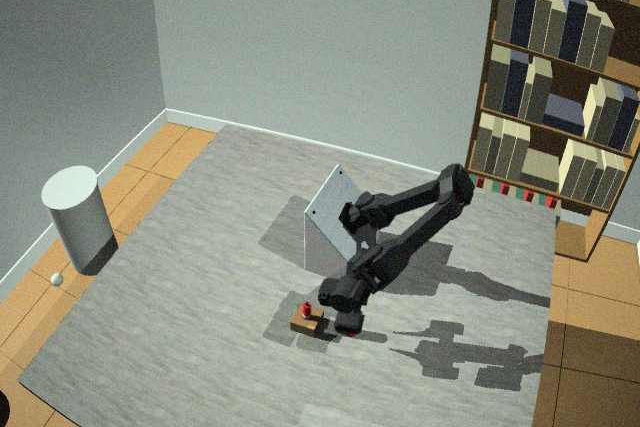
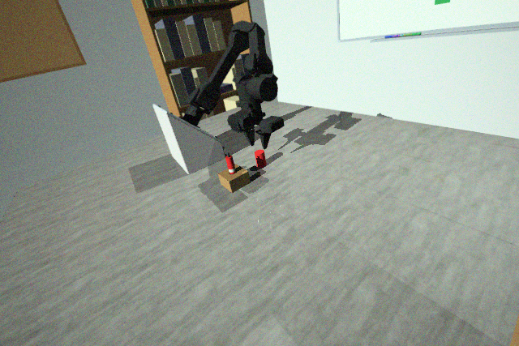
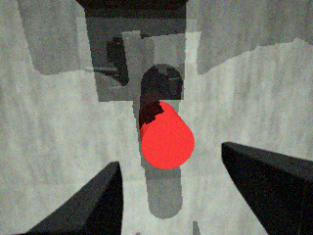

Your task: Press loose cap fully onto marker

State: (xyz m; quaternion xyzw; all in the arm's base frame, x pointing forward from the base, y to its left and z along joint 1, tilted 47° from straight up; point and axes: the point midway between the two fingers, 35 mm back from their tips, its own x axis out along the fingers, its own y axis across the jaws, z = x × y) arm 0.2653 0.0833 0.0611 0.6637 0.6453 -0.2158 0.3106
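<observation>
My gripper tip is now 4 cm above the red cap. The rest, counted from my gripper tip: holder block (11 cm to the right, 5 cm below, 2 cm ahead).
</observation>
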